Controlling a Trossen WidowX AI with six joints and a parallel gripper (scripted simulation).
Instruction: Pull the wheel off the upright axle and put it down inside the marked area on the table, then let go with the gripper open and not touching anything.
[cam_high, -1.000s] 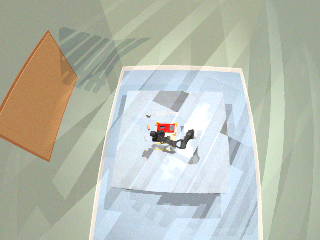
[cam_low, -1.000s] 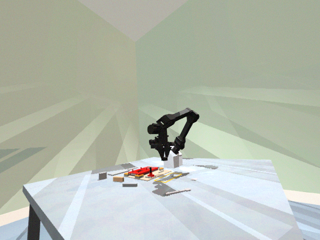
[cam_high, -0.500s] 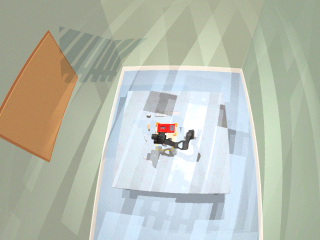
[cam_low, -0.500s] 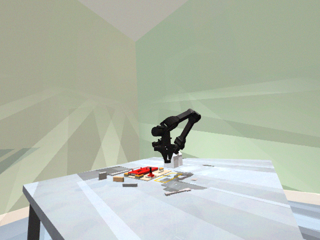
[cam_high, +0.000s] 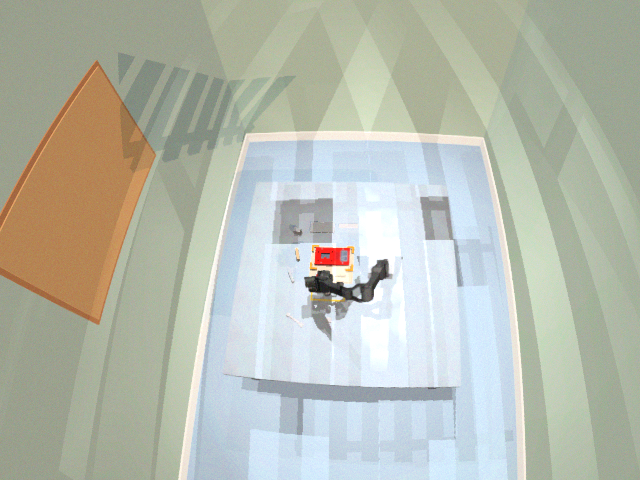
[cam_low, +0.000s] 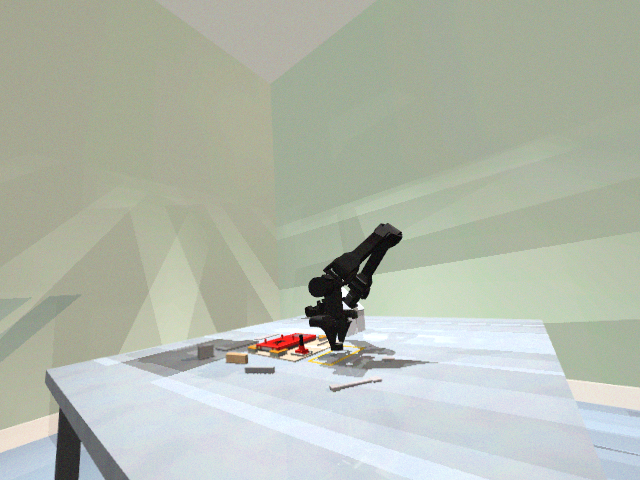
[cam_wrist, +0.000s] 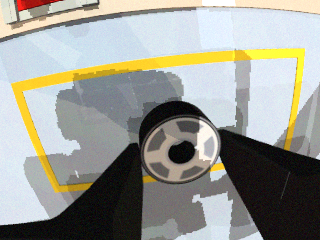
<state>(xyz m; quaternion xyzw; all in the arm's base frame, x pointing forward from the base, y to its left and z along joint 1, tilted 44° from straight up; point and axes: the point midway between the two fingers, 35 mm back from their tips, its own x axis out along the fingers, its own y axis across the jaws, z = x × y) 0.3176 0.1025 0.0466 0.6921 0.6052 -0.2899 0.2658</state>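
Right now my gripper tip is right at the wheel. Also, from my gripper tip: axle (50 mm ahead, 100 mm to the right, 10 mm above); tan block (170 mm ahead, 250 mm to the right, 10 mm below); thin rod (190 mm ahead, 150 mm to the left, 20 mm below).
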